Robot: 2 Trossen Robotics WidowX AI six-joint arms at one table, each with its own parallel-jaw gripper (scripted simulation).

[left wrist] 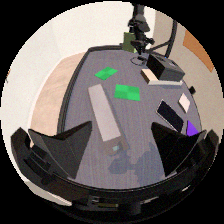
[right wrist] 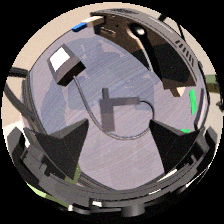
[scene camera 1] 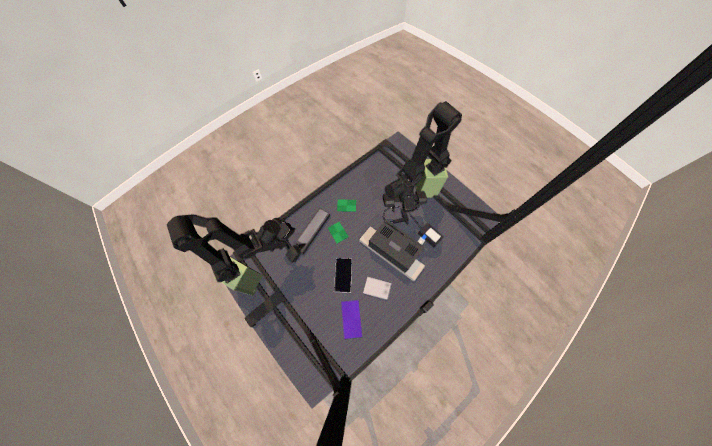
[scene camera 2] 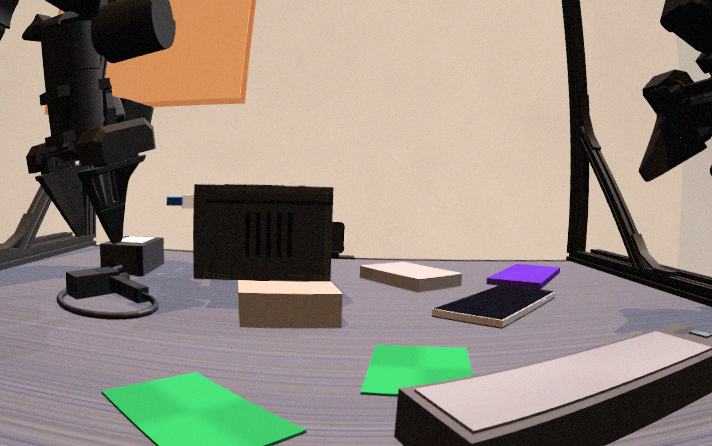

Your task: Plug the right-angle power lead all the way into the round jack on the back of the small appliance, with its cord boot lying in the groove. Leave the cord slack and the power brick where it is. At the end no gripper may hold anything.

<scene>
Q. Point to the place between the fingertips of my left gripper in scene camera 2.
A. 674, 177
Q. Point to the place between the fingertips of my right gripper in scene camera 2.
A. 97, 239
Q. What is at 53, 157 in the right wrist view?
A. My right gripper.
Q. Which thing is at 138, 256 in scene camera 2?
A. A power brick.
</scene>
